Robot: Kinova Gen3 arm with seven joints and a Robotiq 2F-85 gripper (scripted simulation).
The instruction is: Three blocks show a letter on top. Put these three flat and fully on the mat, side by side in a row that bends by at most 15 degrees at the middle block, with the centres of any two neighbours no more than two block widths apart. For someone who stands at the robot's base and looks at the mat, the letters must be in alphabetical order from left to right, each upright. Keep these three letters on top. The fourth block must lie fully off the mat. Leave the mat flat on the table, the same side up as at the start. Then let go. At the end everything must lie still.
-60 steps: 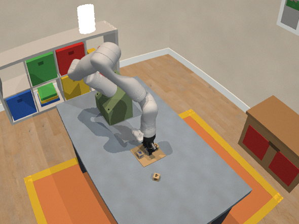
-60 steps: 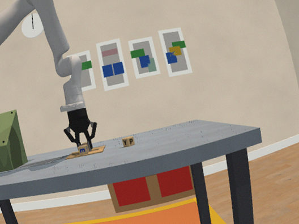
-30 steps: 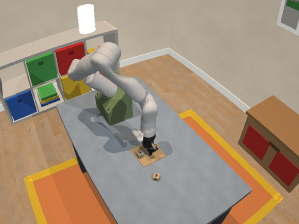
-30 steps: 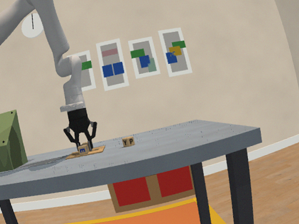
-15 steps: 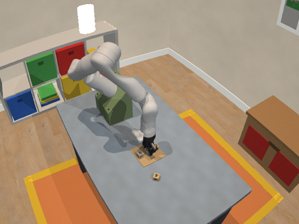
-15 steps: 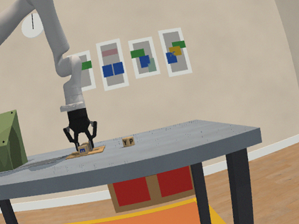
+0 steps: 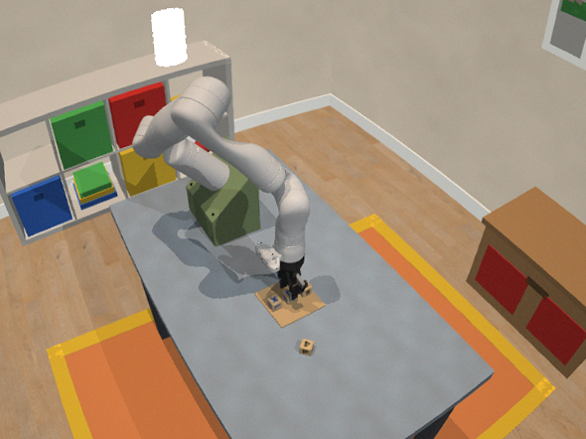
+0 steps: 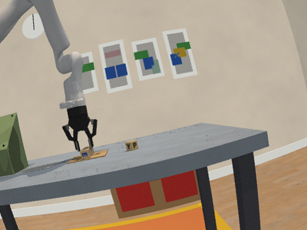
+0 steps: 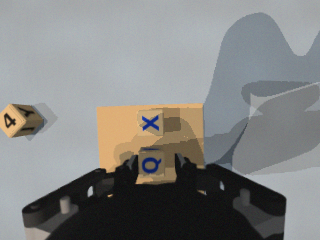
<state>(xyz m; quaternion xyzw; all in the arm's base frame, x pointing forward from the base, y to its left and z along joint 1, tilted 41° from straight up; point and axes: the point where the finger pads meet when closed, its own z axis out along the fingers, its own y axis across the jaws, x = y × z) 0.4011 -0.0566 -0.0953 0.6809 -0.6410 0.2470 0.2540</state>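
My hand is 4 cm above the tan mat and 1 cm short of it.
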